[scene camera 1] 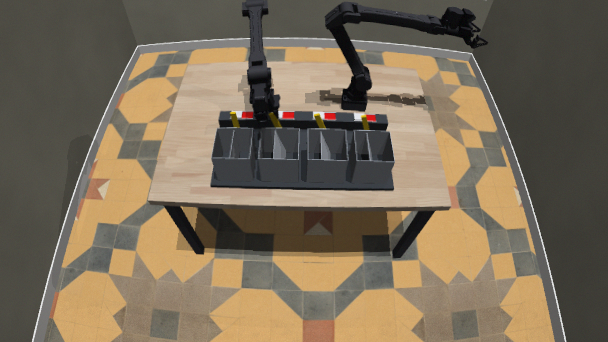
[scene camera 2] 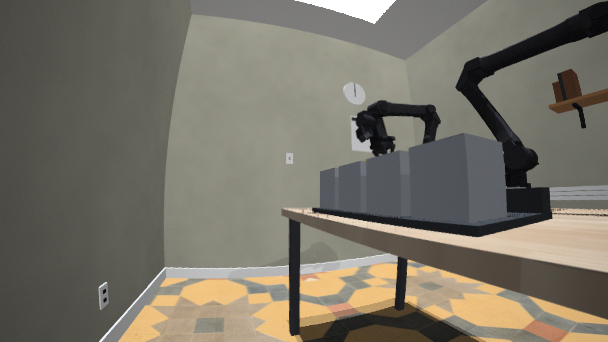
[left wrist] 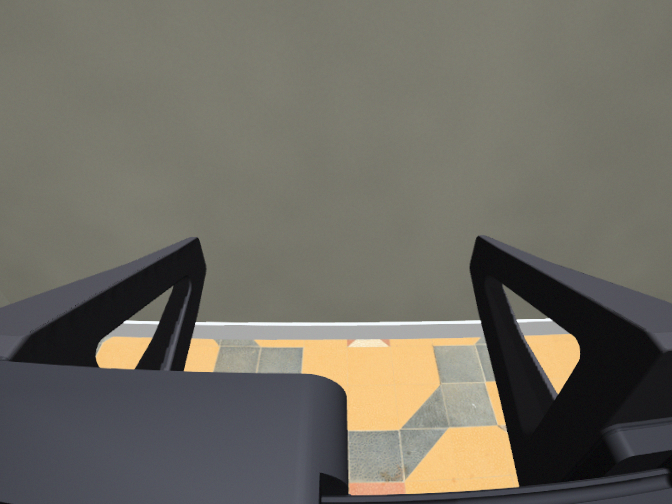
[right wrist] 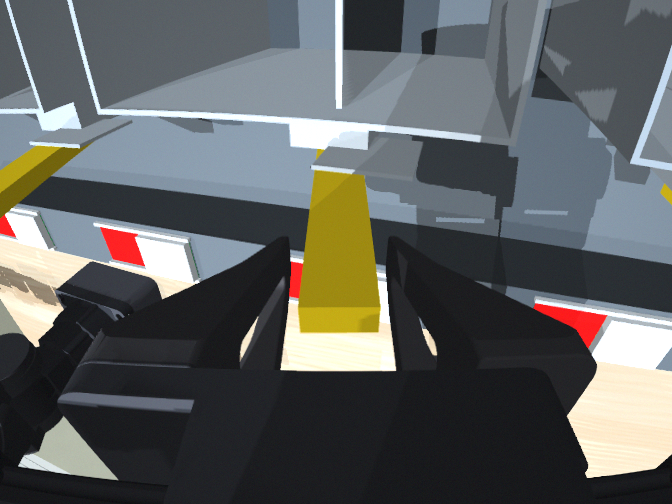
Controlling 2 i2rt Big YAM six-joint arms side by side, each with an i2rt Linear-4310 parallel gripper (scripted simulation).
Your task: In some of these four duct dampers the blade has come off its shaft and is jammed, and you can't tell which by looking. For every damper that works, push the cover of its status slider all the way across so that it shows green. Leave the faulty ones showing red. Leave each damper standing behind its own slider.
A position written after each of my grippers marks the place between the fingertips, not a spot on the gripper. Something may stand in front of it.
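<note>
You'd see my left gripper point(left wrist: 337, 251) and my right gripper point(right wrist: 338, 252) here. As for the rest, there's a damper point(scene camera 1: 325, 141) and a damper point(scene camera 1: 279, 169), plus a damper point(scene camera 2: 461, 178) and a damper point(scene camera 2: 329, 179).
</note>
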